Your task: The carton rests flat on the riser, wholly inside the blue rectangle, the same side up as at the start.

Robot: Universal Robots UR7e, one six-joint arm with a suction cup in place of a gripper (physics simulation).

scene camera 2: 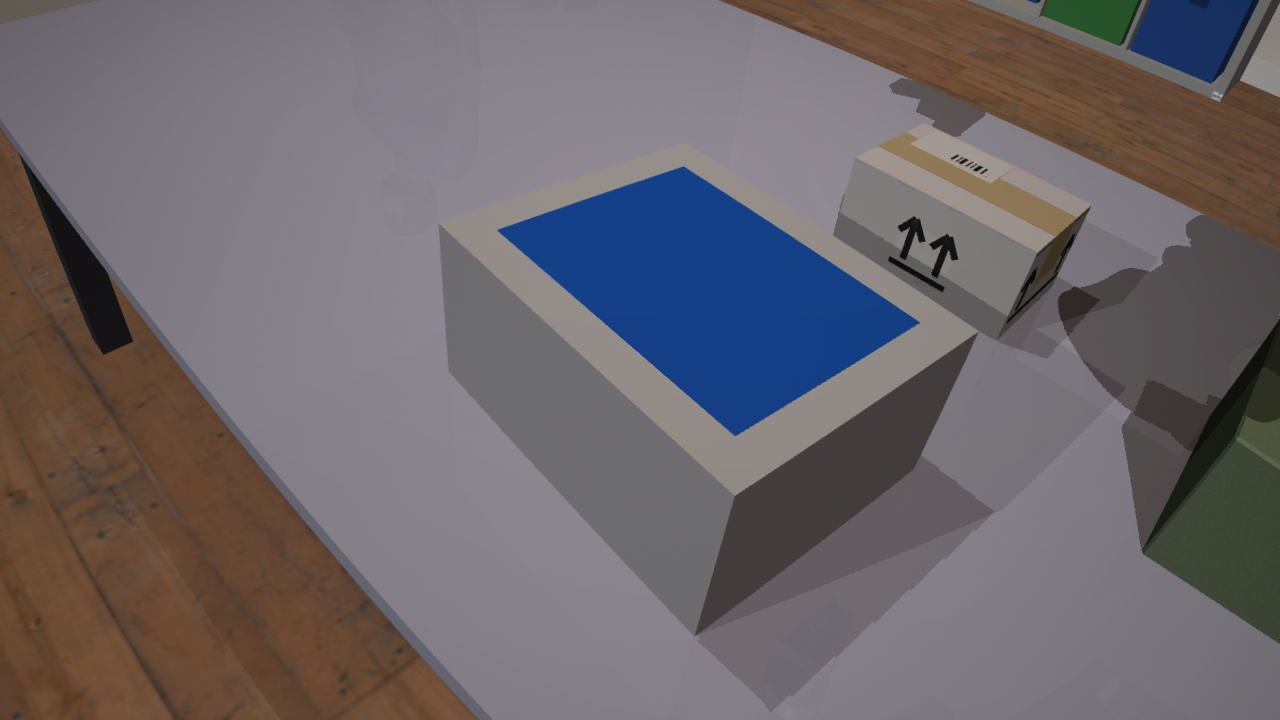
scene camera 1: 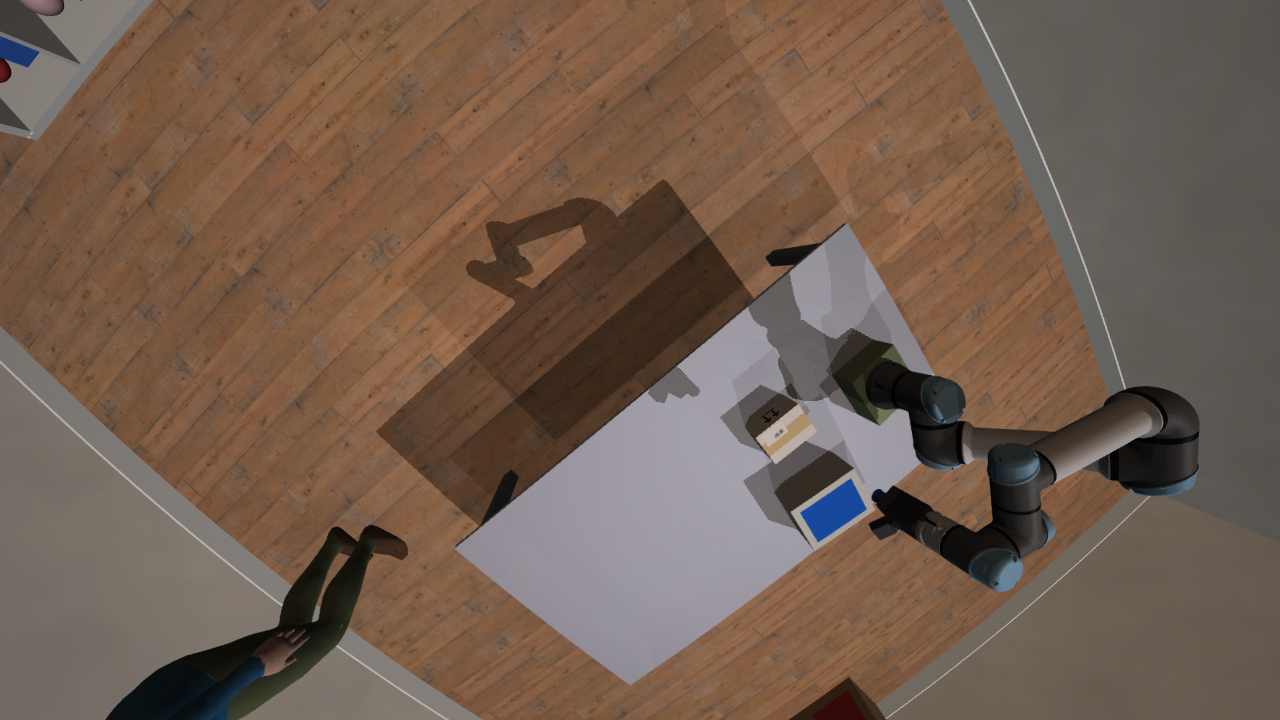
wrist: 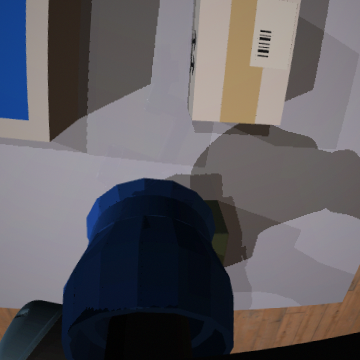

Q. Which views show the carton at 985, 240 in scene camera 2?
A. Scene camera 2, scene camera 1 and the wrist view: all of them.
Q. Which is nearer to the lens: the carton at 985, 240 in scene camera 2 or the riser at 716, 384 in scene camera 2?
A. The riser.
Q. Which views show the riser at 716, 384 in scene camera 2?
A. Scene camera 2, scene camera 1 and the wrist view: all of them.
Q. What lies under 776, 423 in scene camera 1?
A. A carton.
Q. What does the riser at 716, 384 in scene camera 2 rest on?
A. The table.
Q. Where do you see a riser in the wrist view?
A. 46, 46
